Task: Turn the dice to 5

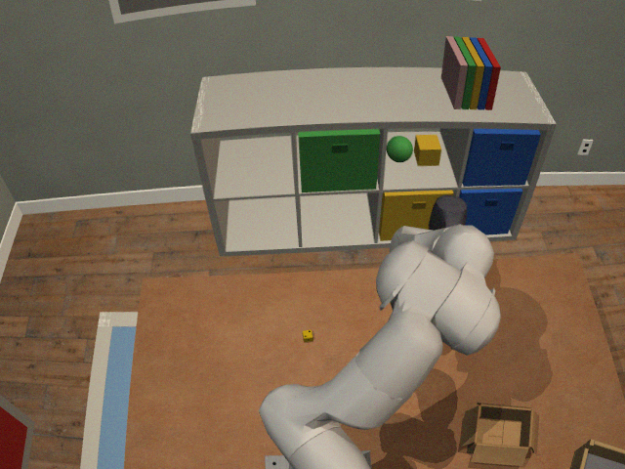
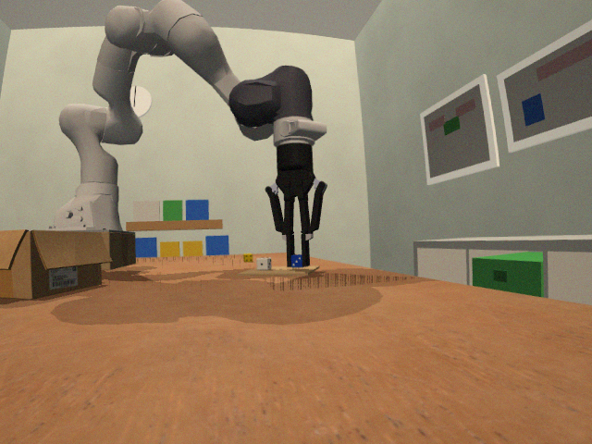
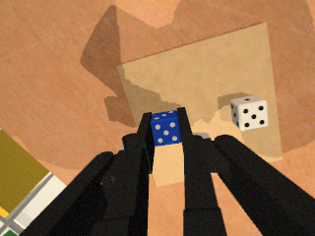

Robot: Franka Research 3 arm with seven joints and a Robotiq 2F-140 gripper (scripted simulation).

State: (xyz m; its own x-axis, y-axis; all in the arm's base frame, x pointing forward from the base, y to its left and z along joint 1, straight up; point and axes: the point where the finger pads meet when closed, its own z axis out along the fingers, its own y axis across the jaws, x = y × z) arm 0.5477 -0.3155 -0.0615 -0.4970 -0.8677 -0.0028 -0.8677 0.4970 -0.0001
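Right now the blue die is 2 cm below my hand. Round my hand: tan mat: 4 cm below, 3 cm behind, 2 cm to the left; then yellow die: 34 cm to the left, 9 cm behind, 3 cm below; then white die: 7 cm behind, 4 cm to the left, 3 cm below.
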